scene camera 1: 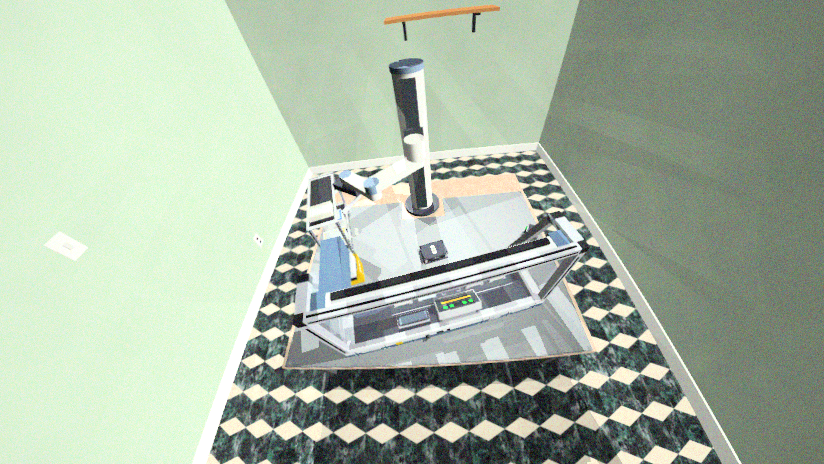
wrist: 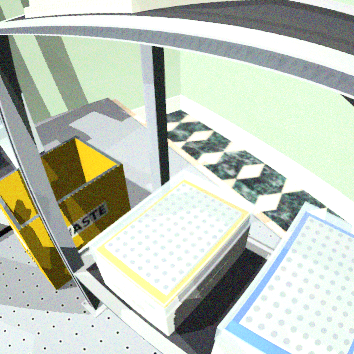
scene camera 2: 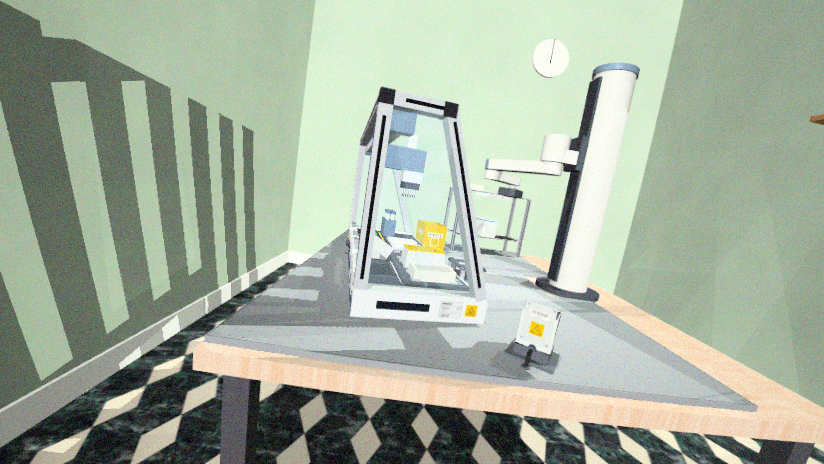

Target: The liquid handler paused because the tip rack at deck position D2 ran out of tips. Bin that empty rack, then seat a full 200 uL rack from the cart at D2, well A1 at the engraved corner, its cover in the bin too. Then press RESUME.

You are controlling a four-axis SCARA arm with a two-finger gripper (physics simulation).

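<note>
My gripper is open and empty beside the cart; its fingers are too small to make out in the scene views and do not show in the wrist view. In the wrist view, a covered rack with a yellow band and a covered rack with a blue band stand side by side on the cart's lower shelf, below the upper shelf. The yellow waste bin stands on the table beyond a cart post. In the liquid handler, pale labware shows. I cannot tell which position is D2, nor make out RESUME.
Cart posts and the upper shelf edge border the racks. The handler's frame and blue pipetting head rise over the deck. A small dark box and an upright white panel stand on the table.
</note>
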